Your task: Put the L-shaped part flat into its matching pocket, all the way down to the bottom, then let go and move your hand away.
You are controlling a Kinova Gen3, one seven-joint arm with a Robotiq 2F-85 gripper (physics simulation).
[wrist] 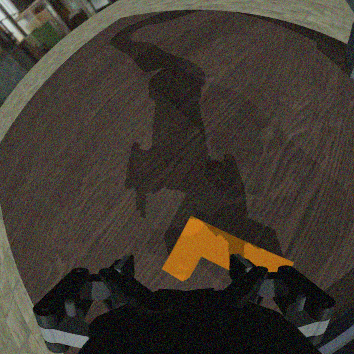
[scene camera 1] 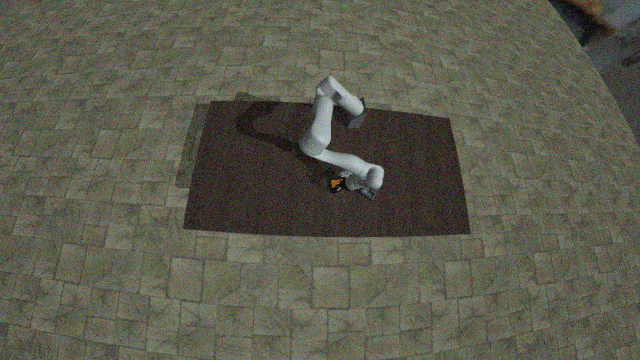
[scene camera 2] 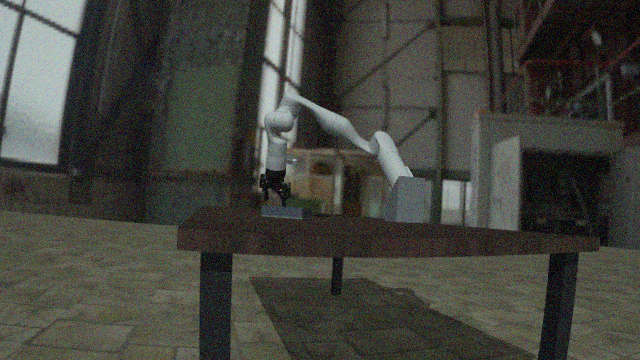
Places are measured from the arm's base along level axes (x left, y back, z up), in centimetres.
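Where they show: gripper, fingertip midpoint: (wrist: 181,265) (scene camera 1: 335,186) (scene camera 2: 273,203); arm's base, link origin: (scene camera 1: 357,109) (scene camera 2: 404,188).
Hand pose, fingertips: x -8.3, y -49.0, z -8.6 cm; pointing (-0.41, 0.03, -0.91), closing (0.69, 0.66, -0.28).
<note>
Things, the pixels of their centre, and the offset from my fingertips.
- orange L-shaped part, body centre: (wrist: 227,267) (scene camera 1: 340,184) dx +3.1, dy +2.3, dz -2.8 cm
- grey pocket tray, body centre: (wrist: 343,351) (scene camera 2: 286,212) (scene camera 1: 371,187) dx +22.2, dy +2.8, dz -2.4 cm
The orange L-shaped part (scene camera 1: 335,183) (wrist: 196,244) lies flat on the table, outside the tray. My gripper (scene camera 2: 274,200) (wrist: 181,265) is open with nothing between its fingers and points down, low over the table. In the wrist view the right finger overlaps the part's longer arm and hides some of it; the left finger is to the left of the short arm. The grey pocket tray (scene camera 1: 371,194) (scene camera 2: 285,212) (wrist: 340,340) is beside the part, partly hidden under the arm in scene view 1. Its pocket cannot be made out.
The dark brown table (scene camera 1: 250,200) (scene camera 2: 400,242) (wrist: 75,165) bears everything. The arm's grey base block (scene camera 1: 356,120) (scene camera 2: 411,200) stands toward the far side in scene view 1. The arm's shadow falls across the table and part of the L-shaped part.
</note>
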